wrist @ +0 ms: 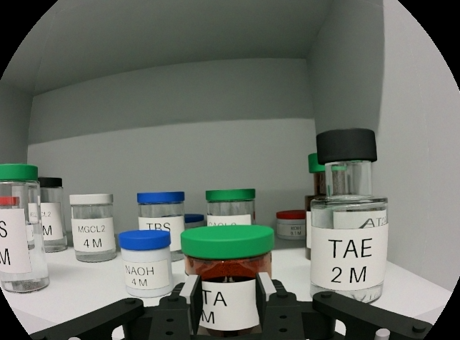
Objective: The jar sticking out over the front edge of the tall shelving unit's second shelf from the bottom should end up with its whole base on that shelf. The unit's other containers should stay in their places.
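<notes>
The jar with a green lid, reddish-brown contents and a white label reading "TA" and "M" (228, 242) stands upright at the lower middle of the wrist view, at the front of the white shelf (412, 286). It is nearer than the jars around it. Its base is mostly hidden low in the view, so how it sits against the front edge cannot be told. My gripper (228, 288) is partly open, its two fingertips spread in front of the jar's label, one toward each side. The fingers are not closed on the jar.
A white NAOH jar with blue lid (145, 265) stands close on the left; a tall clear TAE bottle with black cap (349, 255) stands right. Behind are MGCL2 (92, 231), a blue-lidded jar (160, 205) and a green-lidded jar (230, 202). A green-lidded jar (17, 240) stands far left.
</notes>
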